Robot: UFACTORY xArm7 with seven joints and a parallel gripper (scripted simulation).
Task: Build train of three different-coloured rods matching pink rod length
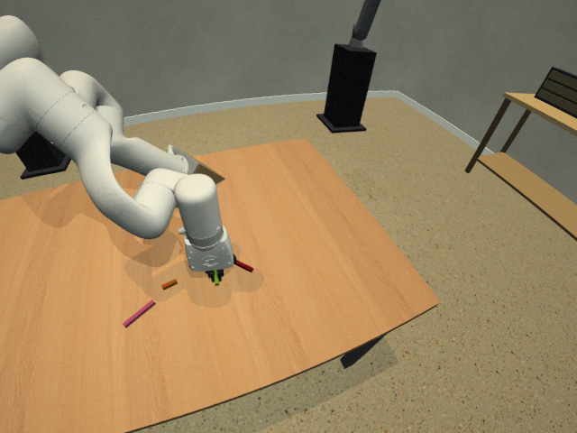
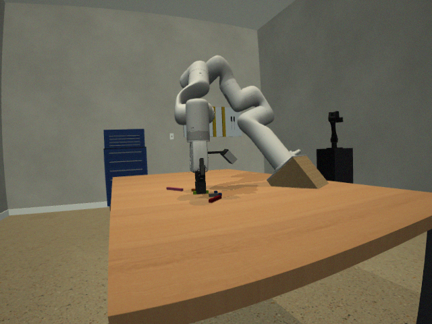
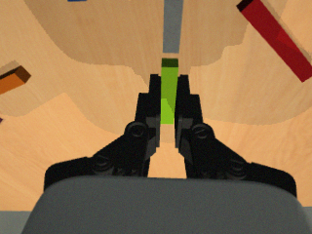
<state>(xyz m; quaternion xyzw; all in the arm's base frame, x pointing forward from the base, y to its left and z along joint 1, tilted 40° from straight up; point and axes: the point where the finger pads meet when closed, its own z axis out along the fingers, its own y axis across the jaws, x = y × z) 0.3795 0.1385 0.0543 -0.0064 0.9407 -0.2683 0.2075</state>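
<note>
The lime rod is 2 cm below my hand. From my hand the other things lie so: orange rod: 1 cm behind, 13 cm to the right, 3 cm below; then grey rod: 4 cm behind, 3 cm below; then red rod: 3 cm behind, 7 cm to the left, 3 cm below.
</note>
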